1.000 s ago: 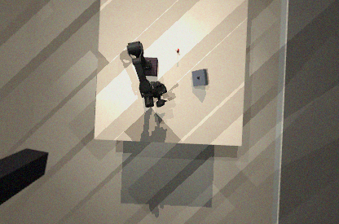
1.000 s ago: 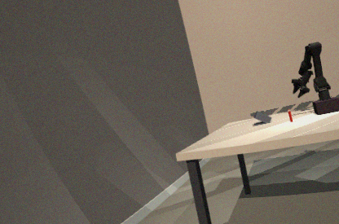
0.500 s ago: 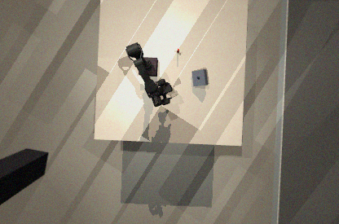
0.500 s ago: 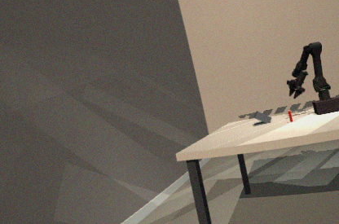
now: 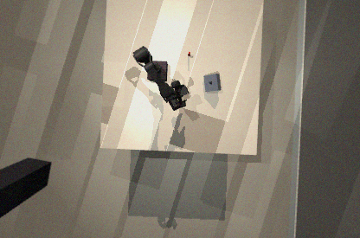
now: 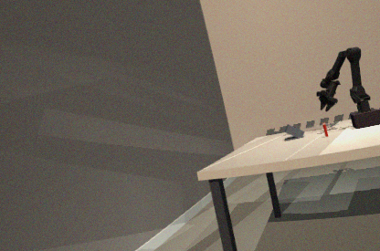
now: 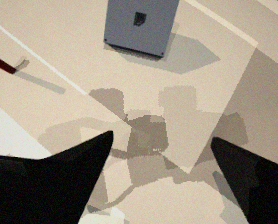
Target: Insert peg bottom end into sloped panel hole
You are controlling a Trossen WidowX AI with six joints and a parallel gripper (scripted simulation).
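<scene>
Now: the red peg 32 cm to the left of my gripper tip, 8 cm below it and 2 cm behind it. Also, from my gripper tip: grey-blue sloped panel: 20 cm ahead, 13 cm to the left, 9 cm below.
</scene>
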